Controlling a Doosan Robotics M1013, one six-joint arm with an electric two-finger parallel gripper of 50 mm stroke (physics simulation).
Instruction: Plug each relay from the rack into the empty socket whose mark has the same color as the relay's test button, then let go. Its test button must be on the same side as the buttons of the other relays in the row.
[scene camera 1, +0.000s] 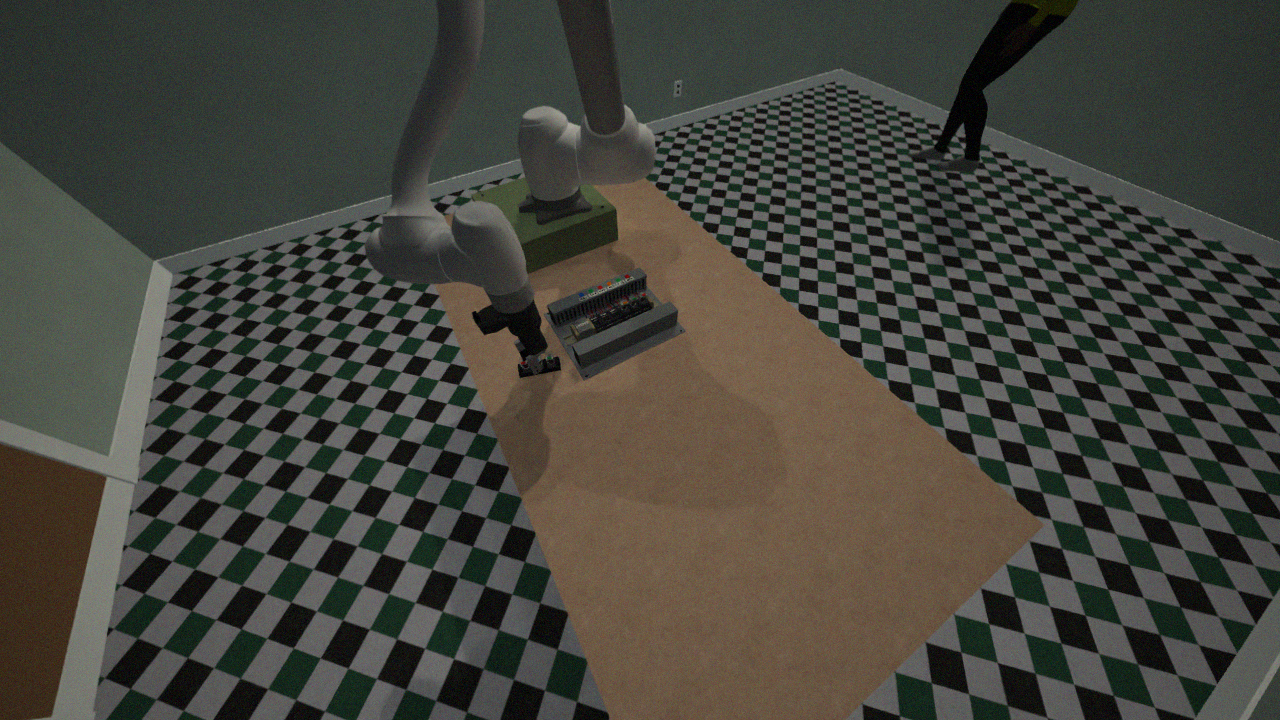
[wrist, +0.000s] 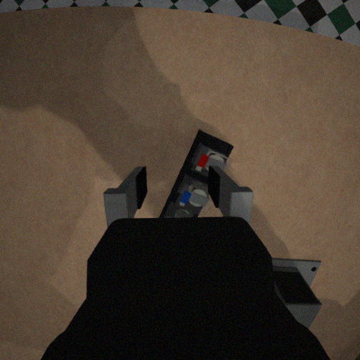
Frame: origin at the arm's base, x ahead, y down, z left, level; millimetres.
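Seen in the pictures: gripper, fingertip midpoint: (scene camera 1: 532, 364); arm's base, origin of the base link: (scene camera 1: 558, 204).
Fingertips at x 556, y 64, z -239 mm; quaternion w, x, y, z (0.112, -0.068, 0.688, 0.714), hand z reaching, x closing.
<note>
Offsets run from my fingertips to a thing's top centre. "spot": to the spot under its first point.
The dark relay rack (scene camera 1: 524, 369) (wrist: 215, 138) lies on the brown mat and runs diagonally in the wrist view. A relay with a red test button (wrist: 216, 161) sits near its far end, and a relay with a blue test button (wrist: 199, 197) sits beside it. Part of another round top shows below, cut off by the gripper body. My gripper (scene camera 1: 535, 356) (wrist: 177, 178) is open over the rack, its fingers apart around the blue-button relay's area, with no relay visibly gripped. The socket row @[spot: dy +12, dx -93, dz +276 mm] (scene camera 1: 620, 312) with several relays is right of the rack in the scene view. Its exact sockets are too small to tell.
Two grey slotted ducts flank the socket row: the back duct @[spot: dy -10, dx -133, dz +110 mm] (scene camera 1: 559, 313) beside colored marks @[spot: dy -15, dx -173, dz +262 mm] (scene camera 1: 606, 287) and the front duct @[dy -16, dx -10, dz +260 mm] (scene camera 1: 626, 334). A corner of the grey panel (wrist: 307, 266) shows lower right. The green base block (scene camera 1: 572, 240) is behind. A person (scene camera 1: 971, 98) stands far right.
</note>
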